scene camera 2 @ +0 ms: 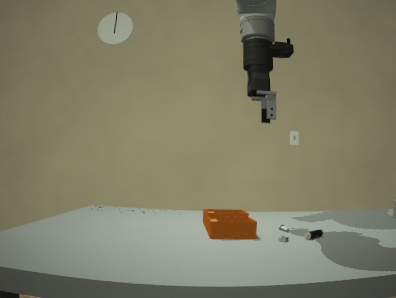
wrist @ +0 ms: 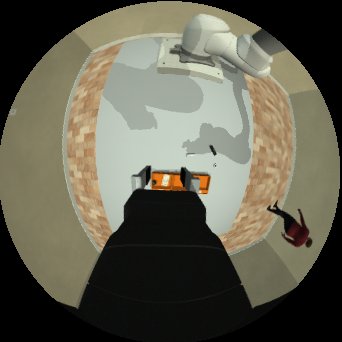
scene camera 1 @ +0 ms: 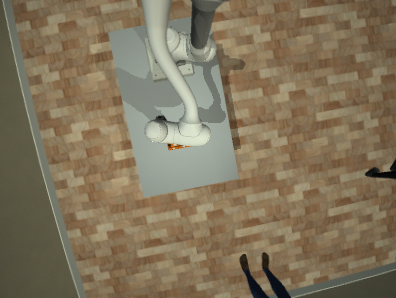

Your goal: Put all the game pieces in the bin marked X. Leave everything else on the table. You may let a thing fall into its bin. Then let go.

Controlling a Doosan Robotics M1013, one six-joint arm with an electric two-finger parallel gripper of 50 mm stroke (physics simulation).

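Seen in the pictures: gripper, fingertip midpoint: [scene camera 2: 268, 120] [wrist: 165, 172]; arm's base, link origin: [wrist: 193, 54].
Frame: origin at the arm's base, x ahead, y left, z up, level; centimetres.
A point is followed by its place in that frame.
An orange bin tray with compartments [scene camera 1: 173, 147] {x 66.8, y -24.6, z -2.5 cm} [scene camera 2: 233, 230] {x 68.3, y -3.5, z -3.7 cm} [wrist: 204, 184] {x 68.7, y -4.6, z -4.6 cm} stands on the table. In the wrist view its left compartment holds a white domino-like piece [wrist: 165, 179] {x 63.5, y -22.1, z -3.8 cm} and a small dark piece [wrist: 154, 182] {x 63.9, y -26.9, z -3.0 cm} beside it. The X label cannot be read in any view, and part of the tray is hidden behind the fingers and the gripper body. My gripper [scene camera 2: 266, 120] {x 54.3, y -20.8, z 19.8 cm} [wrist: 165, 172] {x 54.3, y -20.8, z 19.8 cm} is open and empty, high above the table. In scene camera 2 it hangs to the right of the tray; in scene camera 1 the arm hides it.
A light bolt-like piece [scene camera 2: 283, 228] {x 54.7, y -10.2, z -4.7 cm} [wrist: 190, 154] {x 54.3, y -10.5, z -4.5 cm}, a small nut-like piece [scene camera 2: 283, 239] {x 60.6, y 1.6, z -4.8 cm} [wrist: 215, 165] {x 60.3, y 1.0, z -4.3 cm} and a black cylinder [scene camera 2: 314, 234] {x 54.0, y 1.3, z -4.3 cm} [wrist: 213, 150] {x 53.4, y 0.1, z -3.9 cm} lie on the table near the tray. The robot's base plate [scene camera 1: 159, 75] {x 10.1, y -13.8, z 0.0 cm} [wrist: 172, 70] {x 12.7, y -12.7, z -2.8 cm} is at the table's far end.
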